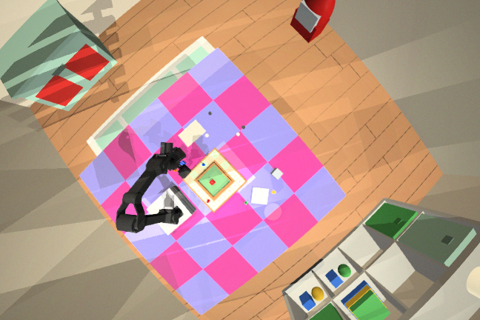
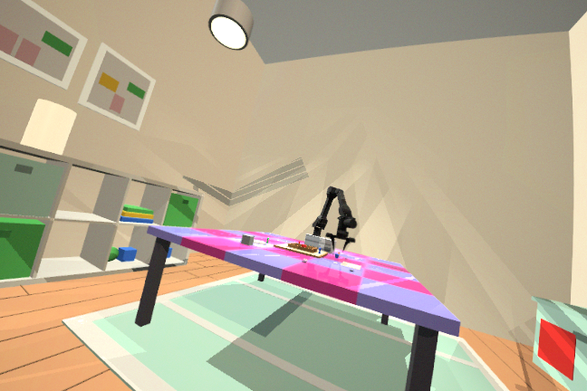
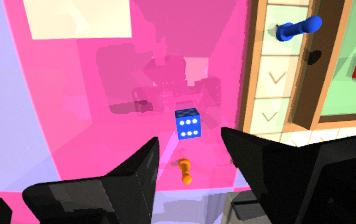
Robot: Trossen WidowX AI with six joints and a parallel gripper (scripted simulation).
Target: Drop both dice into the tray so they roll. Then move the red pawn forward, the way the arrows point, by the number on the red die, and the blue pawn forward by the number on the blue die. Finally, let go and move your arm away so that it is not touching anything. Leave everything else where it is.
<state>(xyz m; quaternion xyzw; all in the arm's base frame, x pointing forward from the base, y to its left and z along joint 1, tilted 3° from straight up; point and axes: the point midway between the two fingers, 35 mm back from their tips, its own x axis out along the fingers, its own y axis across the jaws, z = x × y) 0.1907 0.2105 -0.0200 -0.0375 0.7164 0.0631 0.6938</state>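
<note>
The red pawn is 28 cm to the right of my gripper tip, 3 cm behind it and 2 cm below it. The rest, counted from my gripper tip: blue pawn 9 cm to the right, 9 cm ahead, 2 cm below; then cream card 16 cm ahead, 11 cm to the left, 4 cm below; then green peg 44 cm to the right, 13 cm ahead, 3 cm below.
</note>
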